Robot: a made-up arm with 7 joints.
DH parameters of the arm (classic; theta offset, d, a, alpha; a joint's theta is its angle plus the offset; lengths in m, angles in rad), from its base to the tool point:
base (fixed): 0 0 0 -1.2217
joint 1: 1.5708 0 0 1.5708
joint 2: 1.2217 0 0 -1.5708
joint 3: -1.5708 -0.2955 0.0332 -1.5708
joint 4: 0 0 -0.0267 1.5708
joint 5: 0 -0.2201 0 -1.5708
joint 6: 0 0 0 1.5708
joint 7: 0 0 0 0
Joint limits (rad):
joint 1: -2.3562..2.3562
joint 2: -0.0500..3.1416
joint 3: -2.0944..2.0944
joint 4: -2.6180..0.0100
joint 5: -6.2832..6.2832
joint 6: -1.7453..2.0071
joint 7: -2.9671..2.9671
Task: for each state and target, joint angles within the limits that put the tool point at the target. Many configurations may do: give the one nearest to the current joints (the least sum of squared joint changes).
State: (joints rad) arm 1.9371 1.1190 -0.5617 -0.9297 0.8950 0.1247 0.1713
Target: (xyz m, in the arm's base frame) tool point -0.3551 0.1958 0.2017
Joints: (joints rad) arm 2.3562 1.4015 -0.7963 -1.2657 0.8950 0.1247 0.1713
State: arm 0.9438 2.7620 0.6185 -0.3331 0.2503 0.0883 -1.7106
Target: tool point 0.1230 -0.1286 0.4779
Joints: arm 0.1760 3.1416 1.3158 -0.6121 0.2503 0.0883 -1.7106
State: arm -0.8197 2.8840 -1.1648 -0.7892 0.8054 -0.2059 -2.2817
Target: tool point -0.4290 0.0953 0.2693
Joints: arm -1.1000 3.1390 -1.1664 0.0078 0.8054 -0.2059 -2.2817
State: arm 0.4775 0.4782 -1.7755 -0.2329 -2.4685 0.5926 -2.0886
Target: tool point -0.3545 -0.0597 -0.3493
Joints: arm 0.7565 0.3150 -1.8545 -0.7641 -2.4685 0.5926 -2.0886
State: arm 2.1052 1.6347 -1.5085 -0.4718 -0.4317 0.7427 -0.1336
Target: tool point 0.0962 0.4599 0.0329
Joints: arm 2.0378 2.6922 -1.2469 -1.1101 -0.4317 0.7427 -0.1336
